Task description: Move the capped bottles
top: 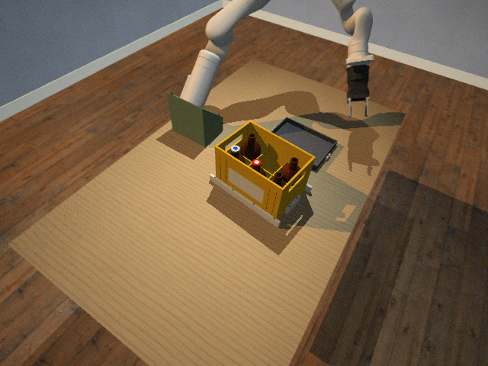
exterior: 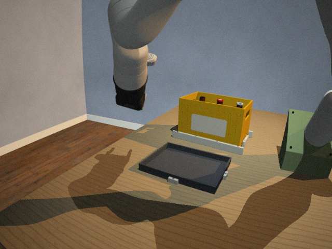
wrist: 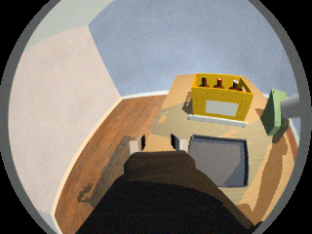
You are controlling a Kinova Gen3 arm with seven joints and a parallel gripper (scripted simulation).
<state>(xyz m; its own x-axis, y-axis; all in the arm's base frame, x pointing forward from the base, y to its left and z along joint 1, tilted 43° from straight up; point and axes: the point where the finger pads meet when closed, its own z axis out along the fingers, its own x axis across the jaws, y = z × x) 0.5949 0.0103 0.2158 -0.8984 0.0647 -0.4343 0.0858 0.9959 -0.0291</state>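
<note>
Now: the yellow crate 32 cm to the right of my hand, 23 cm behind it and 13 cm below it. From my hand the other things lie so: white-label bottle 34 cm to the right, 33 cm behind, 12 cm below; dark tray 20 cm below, 17 cm behind, 3 cm to the right.
</note>
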